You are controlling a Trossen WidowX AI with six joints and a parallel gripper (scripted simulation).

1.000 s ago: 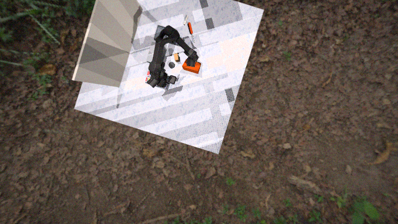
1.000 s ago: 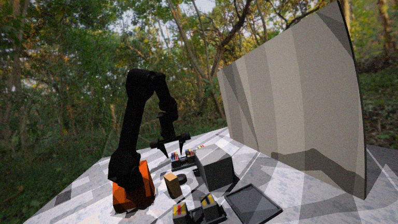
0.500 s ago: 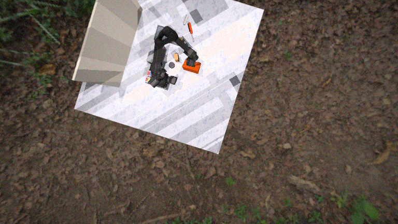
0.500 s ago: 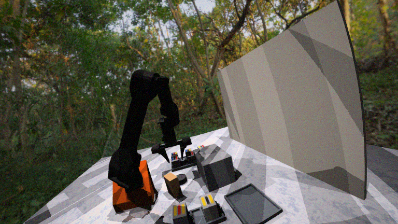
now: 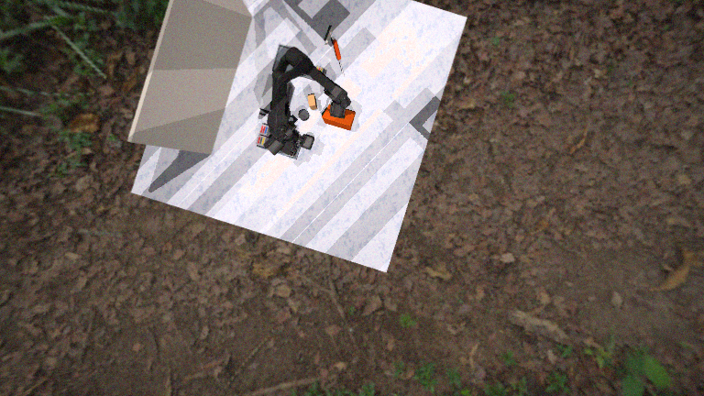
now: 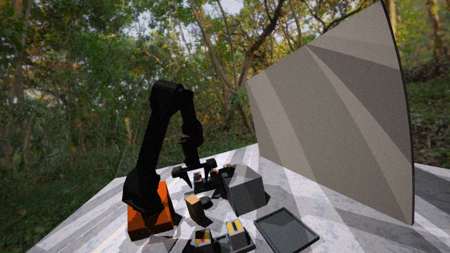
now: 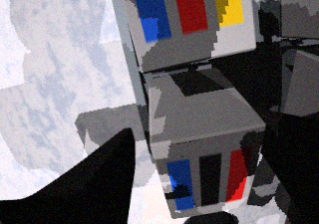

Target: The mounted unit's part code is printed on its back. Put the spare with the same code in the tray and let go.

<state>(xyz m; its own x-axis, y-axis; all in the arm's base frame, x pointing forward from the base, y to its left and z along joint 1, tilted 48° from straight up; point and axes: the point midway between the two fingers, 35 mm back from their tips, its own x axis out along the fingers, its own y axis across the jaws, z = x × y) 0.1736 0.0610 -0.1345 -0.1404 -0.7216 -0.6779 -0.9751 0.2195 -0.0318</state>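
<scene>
Now: the flat dark tray 12 cm ahead of my gripper tip, 37 cm to the right of it and 1 cm below it. From my gripper tip the other things lie so: tan block (5 cm behind, 18 cm to the right, 2 cm above); then grey spare (3 cm above); then dark puck (1 cm behind, 12 cm to the right, 1 cm below).
</scene>
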